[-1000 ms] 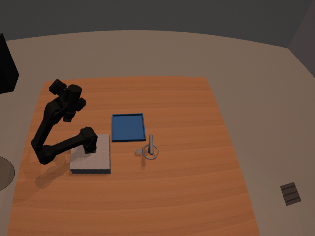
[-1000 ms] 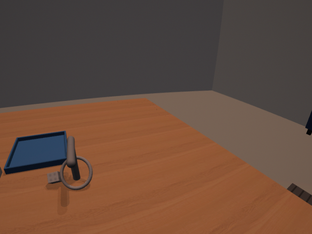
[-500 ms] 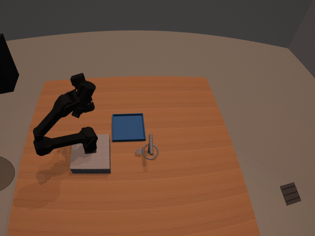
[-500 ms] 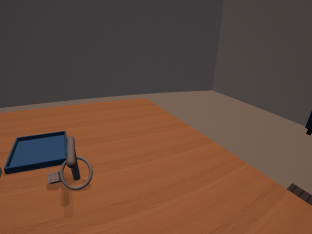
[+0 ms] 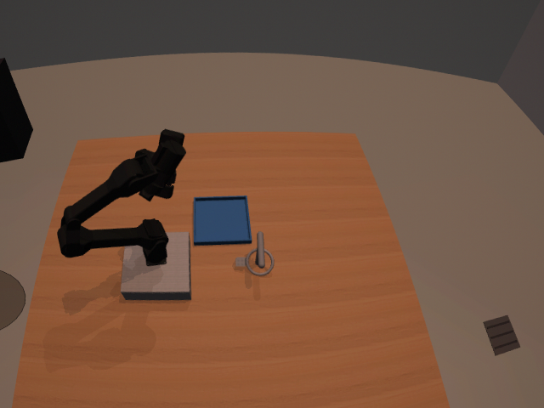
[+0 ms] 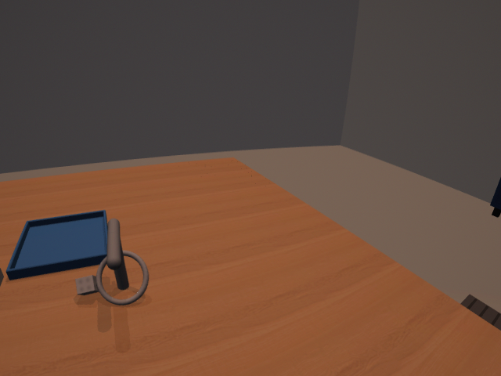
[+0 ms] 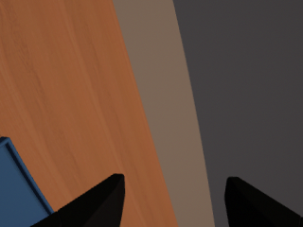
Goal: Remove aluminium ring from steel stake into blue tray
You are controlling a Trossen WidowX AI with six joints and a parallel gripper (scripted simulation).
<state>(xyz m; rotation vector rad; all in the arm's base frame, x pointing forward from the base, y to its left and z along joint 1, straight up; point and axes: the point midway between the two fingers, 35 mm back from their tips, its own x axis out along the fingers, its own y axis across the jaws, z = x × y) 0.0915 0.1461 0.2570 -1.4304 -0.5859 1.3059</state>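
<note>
Now: the aluminium ring 27 cm below my gripper tip, 23 cm to the right of it and 21 cm ahead of it. Also, from my gripper tip: blue tray: 30 cm below, 13 cm ahead, 3 cm to the right.
</note>
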